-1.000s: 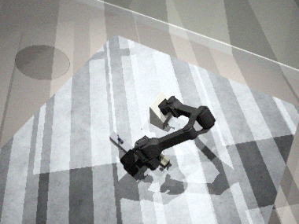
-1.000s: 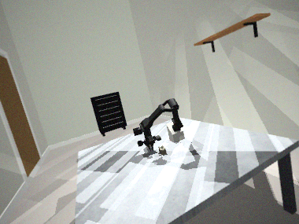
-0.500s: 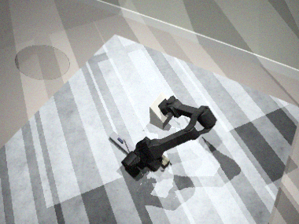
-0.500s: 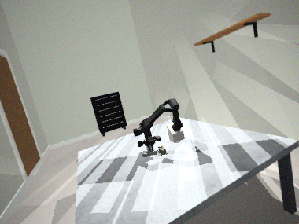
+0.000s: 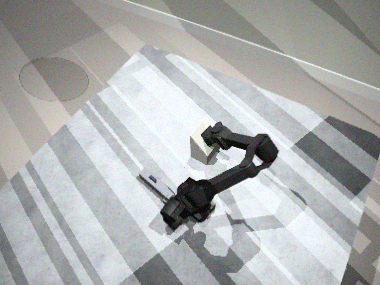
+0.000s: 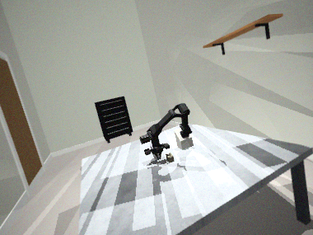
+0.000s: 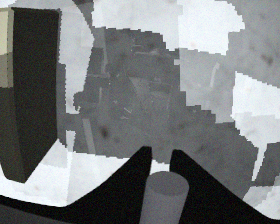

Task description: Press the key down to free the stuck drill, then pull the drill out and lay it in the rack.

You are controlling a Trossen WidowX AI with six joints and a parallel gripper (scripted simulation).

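Right now the drill is 50 mm to the right of my gripper tip and 30 mm above it. Also, from my gripper tip: dark upright block (70 mm behind, 30 mm to the left); then blue key (10 mm behind, 170 mm to the right, 30 mm above).
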